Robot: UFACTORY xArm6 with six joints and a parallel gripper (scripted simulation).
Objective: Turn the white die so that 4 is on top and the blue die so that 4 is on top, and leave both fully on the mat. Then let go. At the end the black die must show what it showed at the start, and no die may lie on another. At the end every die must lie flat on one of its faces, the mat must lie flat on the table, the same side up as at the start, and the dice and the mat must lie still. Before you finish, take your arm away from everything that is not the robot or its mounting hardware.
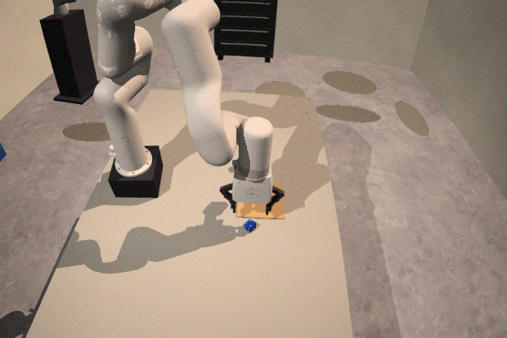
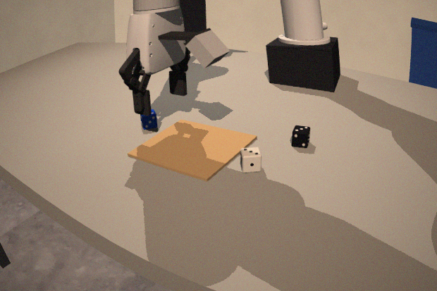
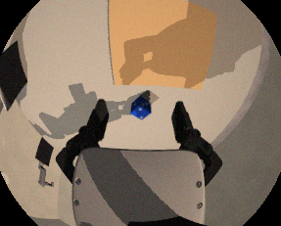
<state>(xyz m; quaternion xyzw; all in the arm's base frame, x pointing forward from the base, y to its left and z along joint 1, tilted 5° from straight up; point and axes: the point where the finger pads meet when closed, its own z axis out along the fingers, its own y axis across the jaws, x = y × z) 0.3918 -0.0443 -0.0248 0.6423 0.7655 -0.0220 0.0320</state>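
The blue die lies 1 cm ahead of my hand, 3 cm to the right of it and 4 cm below it. Also, from my hand: white die: 1 cm ahead, 19 cm to the left, 4 cm below; then orange mat: 2 cm ahead, 8 cm to the left, 5 cm below; then black die: 9 cm behind, 20 cm to the left, 4 cm below.
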